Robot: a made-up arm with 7 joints. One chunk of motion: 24 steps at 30 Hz.
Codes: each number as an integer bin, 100 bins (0 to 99) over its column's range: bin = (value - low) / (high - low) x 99, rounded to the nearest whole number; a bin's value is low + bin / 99 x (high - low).
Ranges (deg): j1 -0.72..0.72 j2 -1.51..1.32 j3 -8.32..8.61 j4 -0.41..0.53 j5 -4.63..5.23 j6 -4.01..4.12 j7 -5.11..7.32
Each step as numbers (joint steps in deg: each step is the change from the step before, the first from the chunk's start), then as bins.
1 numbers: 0.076 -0.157 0.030 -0.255 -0.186 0.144 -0.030
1 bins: 55 47 49 16 45 51 40
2 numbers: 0.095 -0.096 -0.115 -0.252 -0.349 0.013 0.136
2 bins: 56 49 48 17 43 49 42
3 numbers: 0.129 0.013 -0.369 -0.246 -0.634 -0.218 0.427
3 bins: 58 53 46 17 40 46 44
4 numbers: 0.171 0.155 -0.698 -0.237 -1.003 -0.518 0.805
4 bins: 61 58 45 18 36 43 47
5 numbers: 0.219 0.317 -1.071 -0.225 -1.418 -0.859 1.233
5 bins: 65 64 42 19 32 38 51
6 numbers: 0.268 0.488 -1.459 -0.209 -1.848 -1.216 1.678
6 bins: 68 70 40 21 28 34 54
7 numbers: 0.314 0.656 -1.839 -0.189 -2.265 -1.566 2.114
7 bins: 71 76 38 23 24 30 58
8 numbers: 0.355 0.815 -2.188 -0.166 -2.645 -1.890 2.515
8 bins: 74 81 36 26 20 26 61
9 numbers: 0.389 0.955 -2.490 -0.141 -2.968 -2.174 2.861
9 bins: 76 86 34 28 17 22 63
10 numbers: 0.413 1.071 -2.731 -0.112 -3.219 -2.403 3.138
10 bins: 78 90 33 31 14 20 66
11 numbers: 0.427 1.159 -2.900 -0.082 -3.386 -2.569 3.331
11 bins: 79 93 32 35 12 18 67
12 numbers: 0.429 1.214 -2.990 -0.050 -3.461 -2.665 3.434
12 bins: 79 95 31 38 12 16 68
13 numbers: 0.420 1.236 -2.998 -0.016 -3.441 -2.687 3.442
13 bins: 78 96 31 41 12 16 68
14 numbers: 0.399 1.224 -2.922 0.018 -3.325 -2.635 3.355
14 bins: 77 96 32 45 13 17 67
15 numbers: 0.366 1.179 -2.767 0.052 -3.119 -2.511 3.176
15 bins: 75 94 32 49 15 18 66
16 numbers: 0.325 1.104 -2.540 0.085 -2.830 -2.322 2.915
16 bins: 72 91 34 52 18 21 64
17 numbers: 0.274 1.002 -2.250 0.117 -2.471 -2.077 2.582
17 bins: 68 88 35 56 22 24 61
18 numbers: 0.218 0.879 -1.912 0.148 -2.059 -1.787 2.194
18 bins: 64 84 37 59 26 27 58
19 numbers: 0.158 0.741 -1.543 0.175 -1.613 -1.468 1.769
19 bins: 60 79 40 62 30 31 55
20 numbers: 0.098 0.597 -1.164 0.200 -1.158 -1.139 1.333
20 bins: 56 74 42 64 35 35 51
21 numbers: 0.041 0.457 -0.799 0.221 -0.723 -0.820 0.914
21 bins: 52 69 44 66 39 39 48
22 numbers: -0.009 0.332 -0.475 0.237 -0.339 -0.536 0.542
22 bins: 49 64 46 68 43 42 45
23 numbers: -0.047 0.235 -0.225 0.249 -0.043 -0.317 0.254
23 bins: 46 61 47 69 46 45 43
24 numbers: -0.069 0.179 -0.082 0.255 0.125 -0.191 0.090
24 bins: 45 59 48 70 48 47 41
